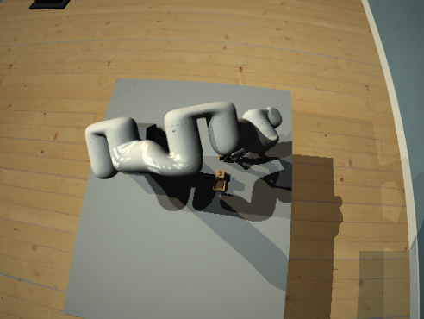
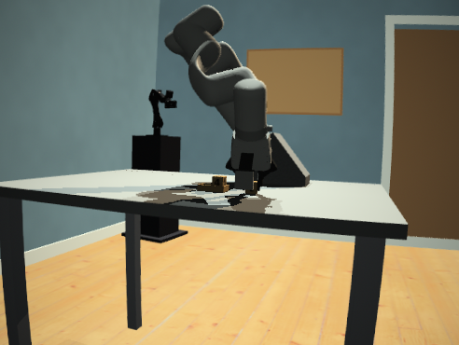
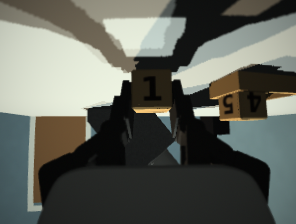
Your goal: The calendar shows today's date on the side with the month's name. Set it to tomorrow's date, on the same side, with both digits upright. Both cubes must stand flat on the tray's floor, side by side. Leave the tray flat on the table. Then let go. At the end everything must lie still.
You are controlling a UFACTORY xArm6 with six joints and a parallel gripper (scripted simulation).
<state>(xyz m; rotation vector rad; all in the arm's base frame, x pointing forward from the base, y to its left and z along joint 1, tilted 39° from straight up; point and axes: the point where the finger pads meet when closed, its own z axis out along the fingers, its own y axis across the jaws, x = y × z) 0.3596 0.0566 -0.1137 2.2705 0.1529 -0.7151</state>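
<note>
Now: the wooden number cube 10 mm behind my hand and 20 mm below it. Round my hand: wooden calendar tray: 110 mm to the right, 20 mm below.
</note>
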